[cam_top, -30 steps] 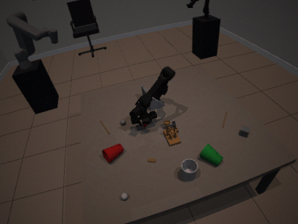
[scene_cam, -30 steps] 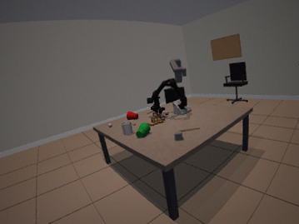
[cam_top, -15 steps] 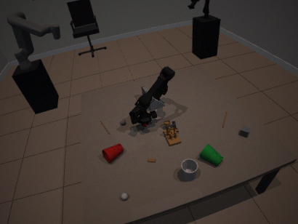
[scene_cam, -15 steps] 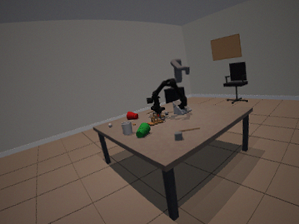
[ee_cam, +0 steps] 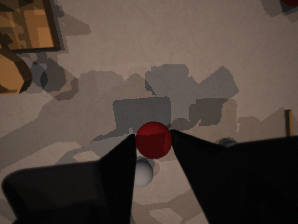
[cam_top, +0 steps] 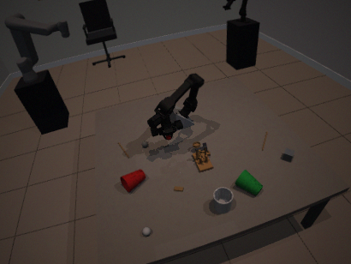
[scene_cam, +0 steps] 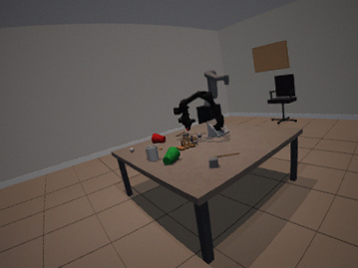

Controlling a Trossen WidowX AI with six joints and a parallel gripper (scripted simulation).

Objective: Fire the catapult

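The wooden catapult lies 17 cm to the left of my gripper tip, 14 cm ahead of it and 5 cm below it. Round my gripper tip: white mug 48 cm ahead, 13 cm to the left, 7 cm below; then red ball 1 cm above; then small wood block 30 cm ahead, 10 cm below, 5 cm to the right.
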